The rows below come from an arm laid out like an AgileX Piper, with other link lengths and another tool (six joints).
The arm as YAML. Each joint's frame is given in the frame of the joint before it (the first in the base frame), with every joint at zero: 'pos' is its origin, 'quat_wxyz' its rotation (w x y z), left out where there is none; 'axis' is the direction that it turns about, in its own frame. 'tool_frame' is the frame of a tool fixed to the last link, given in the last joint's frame.
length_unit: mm
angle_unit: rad
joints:
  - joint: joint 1
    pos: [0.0, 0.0, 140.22]
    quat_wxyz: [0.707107, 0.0, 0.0, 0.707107]
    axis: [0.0, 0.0, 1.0]
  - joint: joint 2
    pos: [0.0, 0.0, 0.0]
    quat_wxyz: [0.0, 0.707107, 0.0, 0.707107]
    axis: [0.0, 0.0, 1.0]
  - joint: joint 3
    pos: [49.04, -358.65, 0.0]
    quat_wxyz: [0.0, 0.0, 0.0, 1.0]
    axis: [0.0, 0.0, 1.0]
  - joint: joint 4
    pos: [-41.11, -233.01, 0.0]
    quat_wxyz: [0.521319, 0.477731, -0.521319, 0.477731]
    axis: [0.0, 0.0, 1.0]
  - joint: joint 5
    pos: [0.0, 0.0, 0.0]
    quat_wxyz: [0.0, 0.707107, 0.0, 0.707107]
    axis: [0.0, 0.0, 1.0]
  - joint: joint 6
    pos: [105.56, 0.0, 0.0]
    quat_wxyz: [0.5, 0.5, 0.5, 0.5]
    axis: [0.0, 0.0, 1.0]
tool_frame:
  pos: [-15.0, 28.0, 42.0]
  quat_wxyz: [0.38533, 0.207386, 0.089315, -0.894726]
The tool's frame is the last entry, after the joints.
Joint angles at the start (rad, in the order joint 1, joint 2, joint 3, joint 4, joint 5, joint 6):
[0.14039 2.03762 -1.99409 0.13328 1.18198 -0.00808]
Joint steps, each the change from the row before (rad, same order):
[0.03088 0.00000 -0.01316 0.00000 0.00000 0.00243]
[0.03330 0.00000 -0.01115 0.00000 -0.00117 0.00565]
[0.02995 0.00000 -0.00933 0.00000 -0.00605 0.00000]
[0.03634 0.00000 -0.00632 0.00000 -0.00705 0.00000]
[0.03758 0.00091 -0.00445 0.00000 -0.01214 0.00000]
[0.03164 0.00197 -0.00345 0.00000 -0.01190 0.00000]
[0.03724 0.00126 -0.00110 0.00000 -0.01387 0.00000]
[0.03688 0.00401 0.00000 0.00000 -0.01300 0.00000]
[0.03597 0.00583 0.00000 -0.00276 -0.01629 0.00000]
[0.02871 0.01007 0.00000 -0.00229 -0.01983 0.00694]
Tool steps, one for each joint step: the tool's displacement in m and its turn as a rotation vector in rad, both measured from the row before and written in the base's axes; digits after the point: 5 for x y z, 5 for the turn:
[-0.00261 0.01566 0.00411 0.00302 -0.01255 0.02870]
[-0.00344 0.01675 0.00362 0.00460 -0.01095 0.02811]
[-0.00319 0.01513 0.00340 0.00339 -0.01495 0.02915]
[-0.00495 0.01815 0.00256 0.00340 -0.01287 0.03541]
[-0.00523 0.01876 0.00193 0.00458 -0.01489 0.03597]
[-0.00455 0.01582 0.00107 0.00436 -0.01254 0.03006]
[-0.00647 0.01832 0.00088 0.00492 -0.01267 0.03540]
[-0.00671 0.01814 -0.00098 0.00356 -0.00813 0.03516]
[-0.00629 0.01756 -0.00177 0.00198 -0.01045 0.03361]
[-0.00351 0.01473 -0.00361 0.00533 -0.00717 0.02014]

